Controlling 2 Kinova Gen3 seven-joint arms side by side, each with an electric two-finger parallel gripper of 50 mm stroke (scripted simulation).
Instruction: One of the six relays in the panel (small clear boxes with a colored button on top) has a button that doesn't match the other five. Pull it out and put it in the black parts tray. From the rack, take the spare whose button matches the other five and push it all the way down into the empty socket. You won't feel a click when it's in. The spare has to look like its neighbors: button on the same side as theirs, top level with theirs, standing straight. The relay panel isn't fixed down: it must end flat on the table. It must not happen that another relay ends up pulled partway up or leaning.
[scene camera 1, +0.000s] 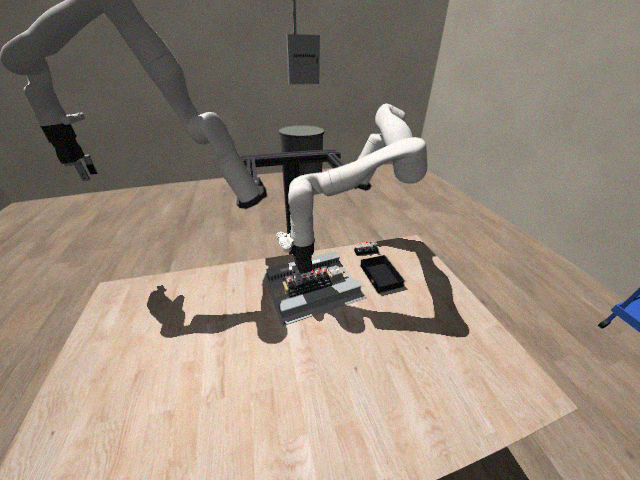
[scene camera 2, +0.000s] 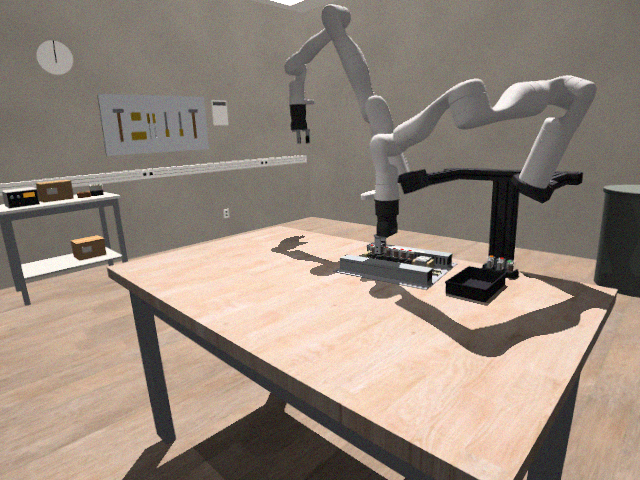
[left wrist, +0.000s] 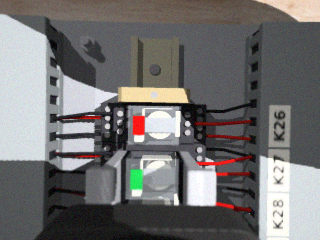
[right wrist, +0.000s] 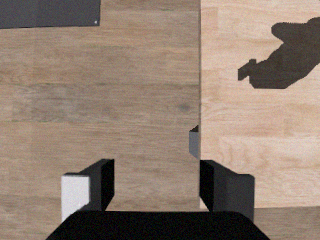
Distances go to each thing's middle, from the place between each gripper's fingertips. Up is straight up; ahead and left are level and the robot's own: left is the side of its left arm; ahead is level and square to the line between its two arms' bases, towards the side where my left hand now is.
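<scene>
Relay panel (scene camera 1: 313, 298): 40 mm below my left hand (scene camera 2: 380, 252), 60 mm to the left of it. Black parts tray (scene camera 2: 473, 276), from my left hand: 50 mm below, 340 mm to the left, 50 mm ahead.
My right hand (scene camera 1: 90, 177): 400 mm above the relay panel, 350 mm short of it, 690 mm to the right of it. Black parts tray, from my right hand: 410 mm below, 400 mm ahead, 960 mm to the left.
</scene>
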